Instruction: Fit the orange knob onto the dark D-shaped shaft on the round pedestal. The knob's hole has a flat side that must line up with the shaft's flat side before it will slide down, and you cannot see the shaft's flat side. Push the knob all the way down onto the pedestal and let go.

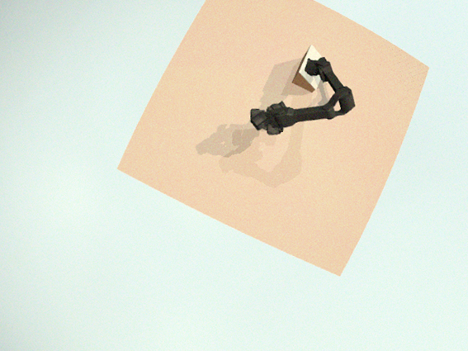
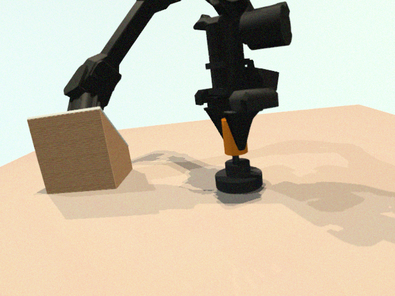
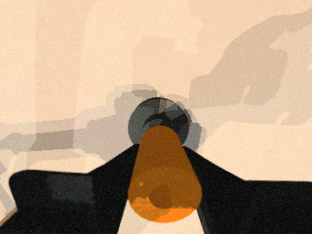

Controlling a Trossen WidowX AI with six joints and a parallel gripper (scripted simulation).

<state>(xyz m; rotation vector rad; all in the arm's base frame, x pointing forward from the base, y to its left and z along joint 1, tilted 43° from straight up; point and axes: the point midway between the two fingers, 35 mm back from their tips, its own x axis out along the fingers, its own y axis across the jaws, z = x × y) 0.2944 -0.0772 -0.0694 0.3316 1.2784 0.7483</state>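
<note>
My gripper tip is 2 cm below the orange knob. The rest, counted from my gripper tip: round pedestal: 4 cm below.
</note>
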